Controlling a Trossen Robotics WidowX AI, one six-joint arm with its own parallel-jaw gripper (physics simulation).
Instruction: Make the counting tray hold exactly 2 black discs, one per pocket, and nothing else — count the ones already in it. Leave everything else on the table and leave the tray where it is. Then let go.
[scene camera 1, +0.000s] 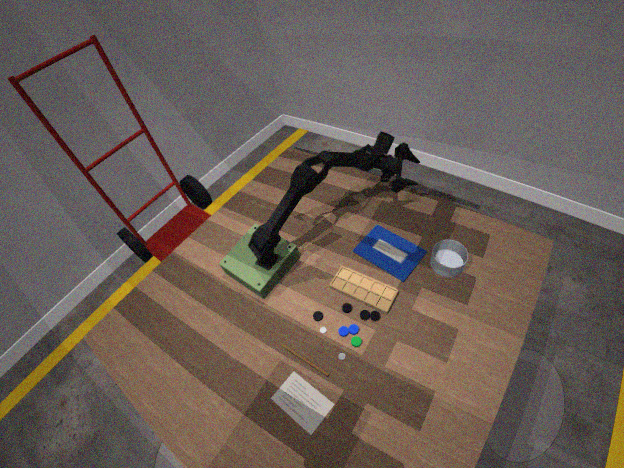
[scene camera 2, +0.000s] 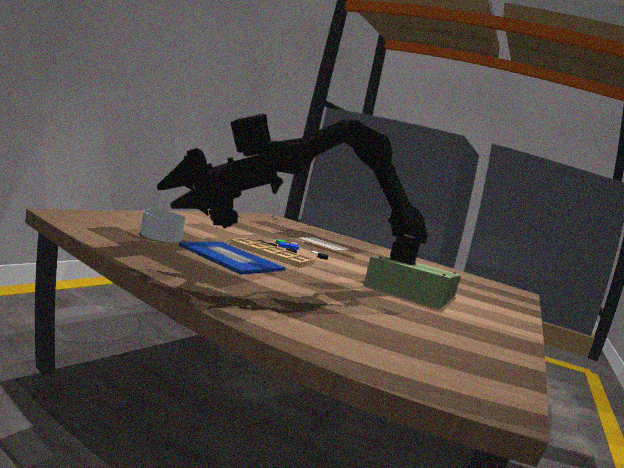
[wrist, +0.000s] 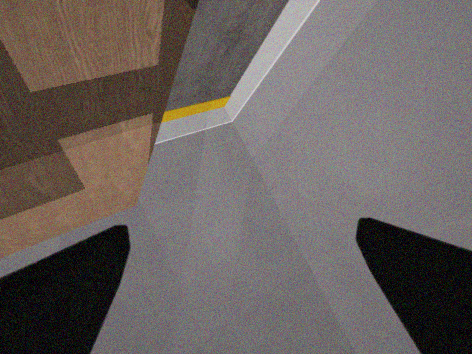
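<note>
The wooden counting tray (scene camera 1: 358, 299) (scene camera 2: 272, 255) lies flat mid-table, with two rows of pockets; I see no disc in them in scene camera 1. Several black discs lie on the table beside it: one (scene camera 1: 318, 315) (scene camera 2: 322, 255) stands apart, another (scene camera 1: 347, 307) is close to the tray's long side, and two more (scene camera 1: 364, 314) (scene camera 1: 375, 315) lie side by side. My gripper (scene camera 1: 417, 172) (scene camera 2: 165, 196) (wrist: 245, 232) is open and empty, high above the table beyond the blue mat, pointing outward toward the wall.
Two blue discs (scene camera 1: 343, 330) (scene camera 1: 353, 328), a green disc (scene camera 1: 356, 341) and two small pale discs (scene camera 1: 323, 329) (scene camera 1: 341, 356) lie near the black ones. Also there are a thin stick (scene camera 1: 305, 360), a printed sheet (scene camera 1: 303, 401), a blue mat (scene camera 1: 366, 242) (scene camera 2: 201, 248) and a clear round container (scene camera 1: 449, 258) (scene camera 2: 162, 226).
</note>
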